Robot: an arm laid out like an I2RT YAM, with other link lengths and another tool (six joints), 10 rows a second.
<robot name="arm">
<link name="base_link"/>
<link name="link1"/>
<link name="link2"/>
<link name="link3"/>
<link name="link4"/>
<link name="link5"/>
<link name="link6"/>
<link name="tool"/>
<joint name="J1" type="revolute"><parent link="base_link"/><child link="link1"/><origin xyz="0.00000 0.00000 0.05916" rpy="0.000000 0.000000 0.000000"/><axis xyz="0 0 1"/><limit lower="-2.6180" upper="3.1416"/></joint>
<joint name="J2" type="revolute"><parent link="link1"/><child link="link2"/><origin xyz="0.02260 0.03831 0.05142" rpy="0.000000 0.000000 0.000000"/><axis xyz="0 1 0"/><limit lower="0.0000" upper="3.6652"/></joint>
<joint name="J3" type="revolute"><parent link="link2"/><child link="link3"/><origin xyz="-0.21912 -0.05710 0.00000" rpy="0.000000 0.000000 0.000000"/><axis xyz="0 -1 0"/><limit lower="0.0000" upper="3.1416"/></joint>
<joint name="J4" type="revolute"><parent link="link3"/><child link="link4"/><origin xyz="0.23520 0.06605 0.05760" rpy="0.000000 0.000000 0.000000"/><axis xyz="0 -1 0"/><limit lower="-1.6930" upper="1.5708"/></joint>
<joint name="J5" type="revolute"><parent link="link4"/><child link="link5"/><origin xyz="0.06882 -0.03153 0.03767" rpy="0.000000 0.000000 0.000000"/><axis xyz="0 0 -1"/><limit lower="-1.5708" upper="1.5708"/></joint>
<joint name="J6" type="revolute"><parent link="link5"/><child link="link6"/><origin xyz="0.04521 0.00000 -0.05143" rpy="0.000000 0.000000 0.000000"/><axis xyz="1 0 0"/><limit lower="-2.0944" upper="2.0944"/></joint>
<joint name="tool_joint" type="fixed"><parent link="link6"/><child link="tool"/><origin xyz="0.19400 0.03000 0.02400" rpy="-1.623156 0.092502 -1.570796"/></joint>
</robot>
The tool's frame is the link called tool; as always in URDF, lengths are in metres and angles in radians.
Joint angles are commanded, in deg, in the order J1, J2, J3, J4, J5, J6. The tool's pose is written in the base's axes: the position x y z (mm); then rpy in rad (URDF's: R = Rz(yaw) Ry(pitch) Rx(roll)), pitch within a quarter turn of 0, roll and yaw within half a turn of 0. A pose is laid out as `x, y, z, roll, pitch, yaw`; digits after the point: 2 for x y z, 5 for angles.
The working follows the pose.
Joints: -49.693 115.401 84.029 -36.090 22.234 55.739
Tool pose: 251.97, -416.86, -22.39, -2.67230, 0.16691, 2.74613
Where each joint sits with the arm in this pose, in the base's axes (m; each line is computed from the numbers above, not from the rounded line before):
J1: 0.0000 0.0000 0.0592
J2: 0.0438 0.0075 0.1106
J3: 0.0611 -0.1011 0.3085
J4: 0.2608 -0.2343 0.2353
J5: 0.2763 -0.3014 0.1861
J6: 0.2429 -0.2885 0.1278
the tool: 0.2520 -0.4169 -0.0224

